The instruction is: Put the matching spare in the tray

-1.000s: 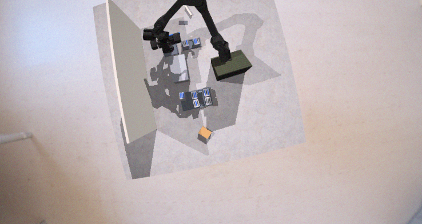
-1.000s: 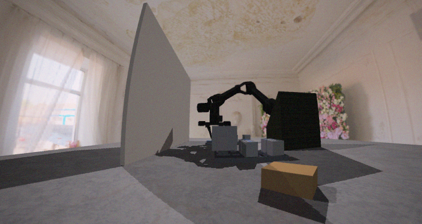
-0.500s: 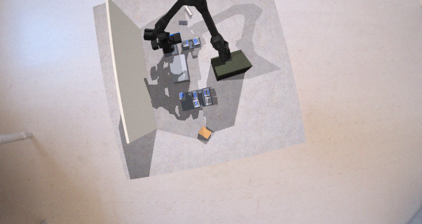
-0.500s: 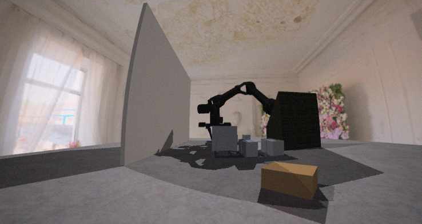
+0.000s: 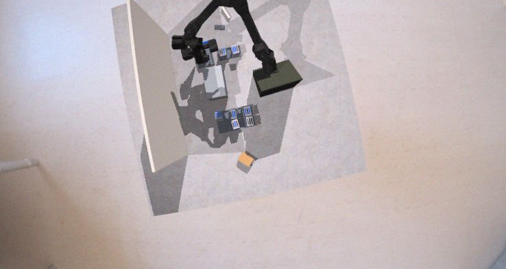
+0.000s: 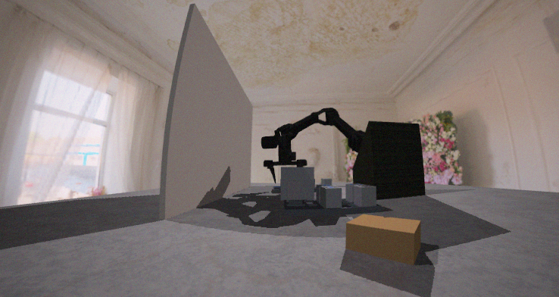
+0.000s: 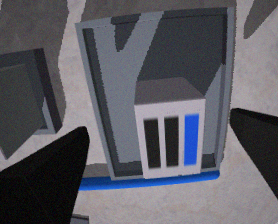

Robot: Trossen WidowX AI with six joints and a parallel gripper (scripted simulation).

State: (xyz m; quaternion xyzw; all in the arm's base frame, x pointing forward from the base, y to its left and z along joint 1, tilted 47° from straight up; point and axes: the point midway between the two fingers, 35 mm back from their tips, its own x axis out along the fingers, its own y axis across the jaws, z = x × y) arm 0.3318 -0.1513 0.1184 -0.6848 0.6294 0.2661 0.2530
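The grey spare block is right at my gripper tip. The rest, counted from my gripper tip: flat grey tray 30 mm below; unit 190 mm to the left, 30 mm behind, 20 mm above; rack 140 mm behind, 30 mm below, 20 mm to the left.
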